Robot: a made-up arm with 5 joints.
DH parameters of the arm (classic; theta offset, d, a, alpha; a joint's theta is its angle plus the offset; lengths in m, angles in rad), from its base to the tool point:
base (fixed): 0 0.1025 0 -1.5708
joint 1: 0 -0.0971 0.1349 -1.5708
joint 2: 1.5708 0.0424 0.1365 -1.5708
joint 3: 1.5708 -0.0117 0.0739 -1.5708
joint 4: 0 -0.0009 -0.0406 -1.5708
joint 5: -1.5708 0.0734 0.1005 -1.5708
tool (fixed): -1.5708 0.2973 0 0
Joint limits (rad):
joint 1: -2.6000..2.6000
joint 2: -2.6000..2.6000
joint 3: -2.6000..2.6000
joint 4: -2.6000..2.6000
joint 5: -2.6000..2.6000
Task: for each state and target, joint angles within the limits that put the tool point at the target. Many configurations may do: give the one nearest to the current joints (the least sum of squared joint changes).
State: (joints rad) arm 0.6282 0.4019 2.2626 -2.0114 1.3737
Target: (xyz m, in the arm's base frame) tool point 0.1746 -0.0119 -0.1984
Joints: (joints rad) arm 0.9713 0.8738 2.6000 -1.8594 2.0337
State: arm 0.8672 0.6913 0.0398 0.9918 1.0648
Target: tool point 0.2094 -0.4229 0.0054
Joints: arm 1.0638 0.7649 0.3052 0.9892 0.6928
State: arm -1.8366 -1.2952 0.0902 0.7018 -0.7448
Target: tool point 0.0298 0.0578 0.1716
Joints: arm -2.3148 -1.0208 0.1910 0.9050 -1.0306
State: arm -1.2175 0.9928 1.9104 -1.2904 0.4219
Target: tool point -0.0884 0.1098 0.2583
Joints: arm -1.5072 1.1802 1.5867 -1.2098 0.8000
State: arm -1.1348 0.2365 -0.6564 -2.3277 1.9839
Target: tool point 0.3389 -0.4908 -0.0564
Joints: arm -0.4657 -0.1089 -1.3330 -2.2279 2.1165
